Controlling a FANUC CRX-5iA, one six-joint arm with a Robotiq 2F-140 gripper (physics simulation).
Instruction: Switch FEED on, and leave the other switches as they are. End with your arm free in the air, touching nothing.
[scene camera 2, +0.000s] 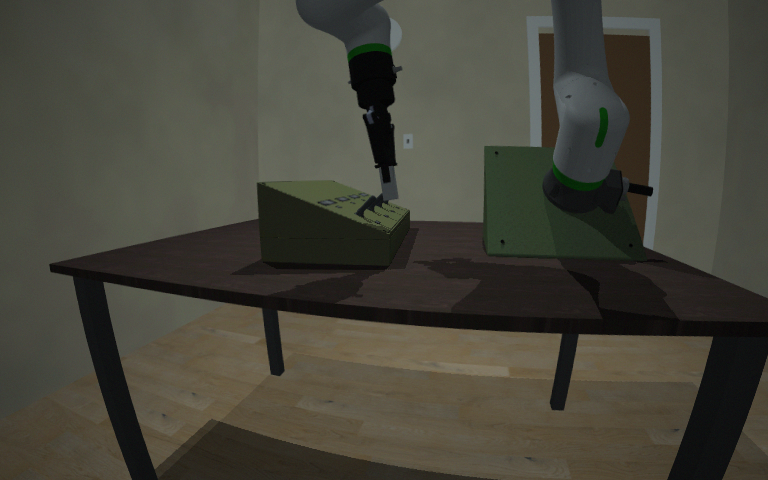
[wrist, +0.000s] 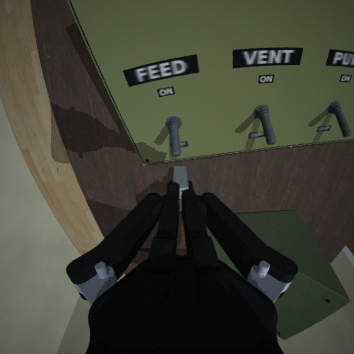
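Pixels of known places: gripper, fingertip midpoint: (scene camera 2: 391, 199) (wrist: 179, 175); arm's base, origin of the base link: (scene camera 2: 572, 189).
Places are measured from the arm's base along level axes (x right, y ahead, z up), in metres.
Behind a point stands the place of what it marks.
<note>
The FEED switch (wrist: 174, 137) @(x -0.252, y 0.428, z -0.028 m) (scene camera 2: 367, 205) @(x -0.257, y 0.422, z -0.034 m) is at the left of the panel in the wrist view and nearest the camera in the scene view. Its lever leans down, away from its ON mark. The VENT switch (wrist: 266, 126) @(x -0.139, y 0.455, z -0.028 m) and the PUMP switch (wrist: 341, 120) @(x -0.024, y 0.483, z -0.029 m) also lean down, away from their ON marks. BRAKE's label does not show in the wrist view. My gripper (wrist: 179, 175) @(x -0.242, y 0.377, z -0.023 m) (scene camera 2: 390, 189) @(x -0.242, y 0.377, z -0.023 m) is shut and empty. Its tips are close to the FEED lever's free end, on the panel's lower-edge side, with a small gap in the wrist view. Contact is unclear in the scene view.
The olive sloped switch box (scene camera 2: 322, 249) @(x -0.338, y 0.480, z -0.112 m) (wrist: 200, 25) @(x -0.233, y 0.551, z -0.014 m) stands on the dark table (scene camera 2: 198, 243) @(x -0.271, y 0.947, z -0.141 m) (wrist: 260, 185) @(x -0.052, y 0.296, z -0.141 m). A green slanted block (scene camera 2: 515, 209) @(x -0.069, y 0.138, z -0.048 m) (wrist: 280, 230) @(x 0.007, y 0.216, z -0.074 m) stands to its right in the scene view, with the arm's lower part before it.
</note>
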